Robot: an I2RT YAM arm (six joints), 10 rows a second.
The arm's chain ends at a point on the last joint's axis. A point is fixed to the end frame.
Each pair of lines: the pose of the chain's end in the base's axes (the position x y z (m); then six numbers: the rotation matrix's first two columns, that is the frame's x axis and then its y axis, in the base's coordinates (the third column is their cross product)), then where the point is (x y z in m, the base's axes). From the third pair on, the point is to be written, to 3 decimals.
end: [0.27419 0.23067 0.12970 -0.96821 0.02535 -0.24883 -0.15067 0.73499 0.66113]
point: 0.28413 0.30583 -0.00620
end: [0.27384 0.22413 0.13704 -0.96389 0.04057 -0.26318 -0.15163 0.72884 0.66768]
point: 0.28679 0.30078 0.00224
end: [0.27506 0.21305 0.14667 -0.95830 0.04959 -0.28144 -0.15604 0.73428 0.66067]
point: 0.291 0.289 0.012
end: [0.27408 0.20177 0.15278 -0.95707 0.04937 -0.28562 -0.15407 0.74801 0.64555]
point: 0.291 0.275 0.016
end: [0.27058 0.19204 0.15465 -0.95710 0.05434 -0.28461 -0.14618 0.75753 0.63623]
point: 0.288 0.263 0.017
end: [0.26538 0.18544 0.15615 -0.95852 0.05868 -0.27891 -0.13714 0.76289 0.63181]
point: 0.283 0.255 0.018
